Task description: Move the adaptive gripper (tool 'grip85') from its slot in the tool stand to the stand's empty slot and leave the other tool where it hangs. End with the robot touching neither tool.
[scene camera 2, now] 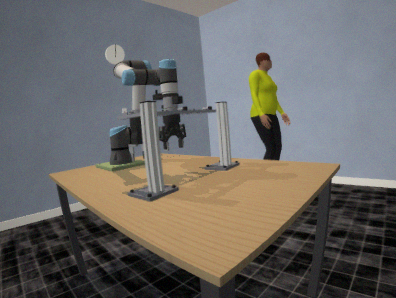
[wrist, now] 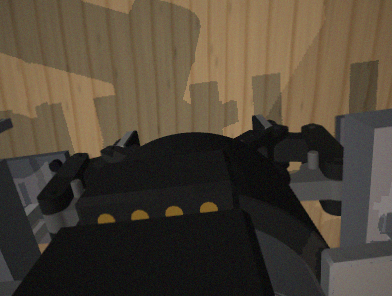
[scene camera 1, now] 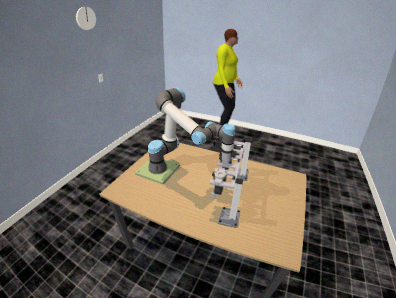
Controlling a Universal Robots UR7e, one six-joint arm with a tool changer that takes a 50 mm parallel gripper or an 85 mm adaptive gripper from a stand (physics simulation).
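Where they show: arm's base, link origin: (scene camera 2: 121, 162) (scene camera 1: 157, 168).
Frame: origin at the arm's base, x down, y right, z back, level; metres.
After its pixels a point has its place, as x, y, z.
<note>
The arm's wrist end (scene camera 1: 227, 145) (scene camera 2: 169, 89) is down on the adaptive gripper (tool 'grip85') in its slot, with no gap visible between them. The adaptive gripper (scene camera 2: 173, 143) (wrist: 194, 131) hangs upright, fingers down, spread apart with no object between them. In the wrist view its black body lies between the slot's two grey prongs. The other tool (scene camera 1: 218, 180) {-0.270, 0.174, -0.611} hangs in the slot nearer the front post, partly hidden behind that post in scene camera 2. The tool stand (scene camera 1: 235, 202) {-0.142, 0.163, -0.726} (scene camera 2: 152, 145) {-0.153, 0.160, -0.745} has its empty slot towards the far post. Whether the coupling is locked cannot be seen.
The far post (scene camera 2: 223, 135) {-0.139, -0.278, -0.633} stands beyond the empty slot. The robot's base is on a green plate (scene camera 1: 144, 172) {-0.002, 0.104, 0.054} (scene camera 2: 106, 166) {0.000, 0.116, -0.039} at the other side of the wooden table (scene camera 1: 270, 240) {0.018, 0.205, -0.997} (scene camera 2: 240, 240) {0.018, 0.214, -1.152}. A person in a yellow top (scene camera 1: 226, 65) (scene camera 2: 263, 95) is behind the table.
</note>
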